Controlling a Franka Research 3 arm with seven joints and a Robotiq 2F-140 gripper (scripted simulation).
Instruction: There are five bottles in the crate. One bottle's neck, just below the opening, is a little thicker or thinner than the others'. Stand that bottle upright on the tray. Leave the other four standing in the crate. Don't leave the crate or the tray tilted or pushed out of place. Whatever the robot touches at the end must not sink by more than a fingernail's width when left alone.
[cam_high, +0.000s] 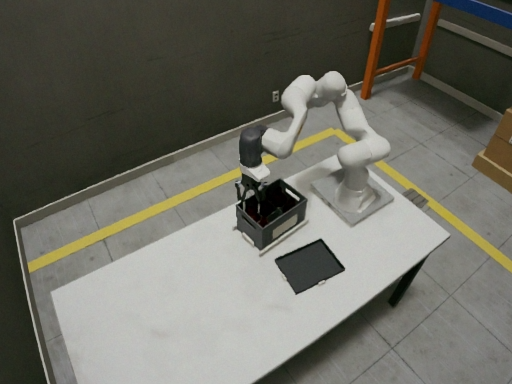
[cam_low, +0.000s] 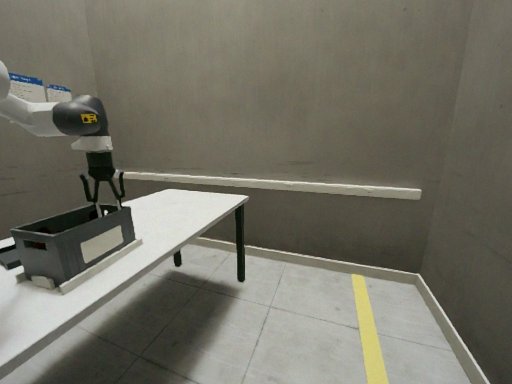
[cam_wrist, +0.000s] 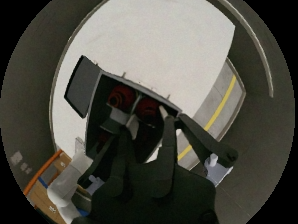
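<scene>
Right now the dark grey crate is 9 cm below my hand, 9 cm behind it and 3 cm to the left of it. Round my hand: flat black tray (32 cm to the left, 16 cm below, 9 cm behind).
</scene>
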